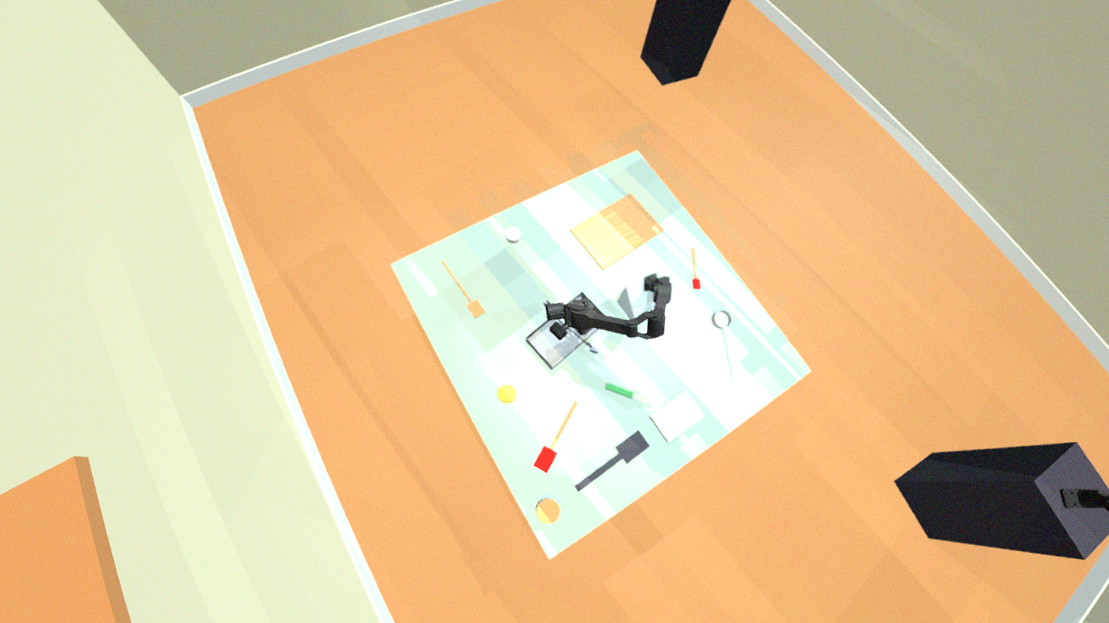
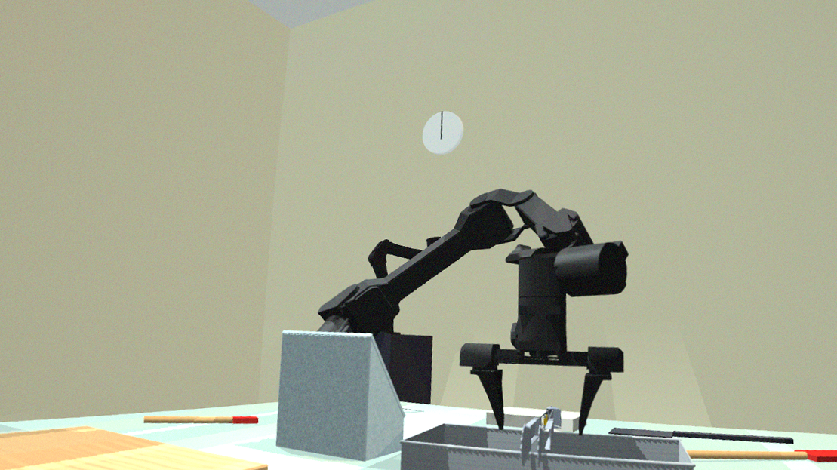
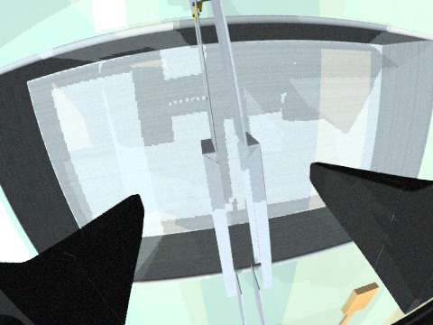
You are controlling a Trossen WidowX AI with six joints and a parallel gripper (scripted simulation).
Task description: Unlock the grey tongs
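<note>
My gripper tip is now 1 cm short of the grey roasting tin and 4 cm above it. Round my gripper tip: red-tipped spatula 24 cm ahead, 37 cm to the left, 6 cm below; yellow disc 32 cm ahead, 14 cm to the left, 6 cm below; dark spatula 6 cm ahead, 53 cm to the left, 6 cm below.
</note>
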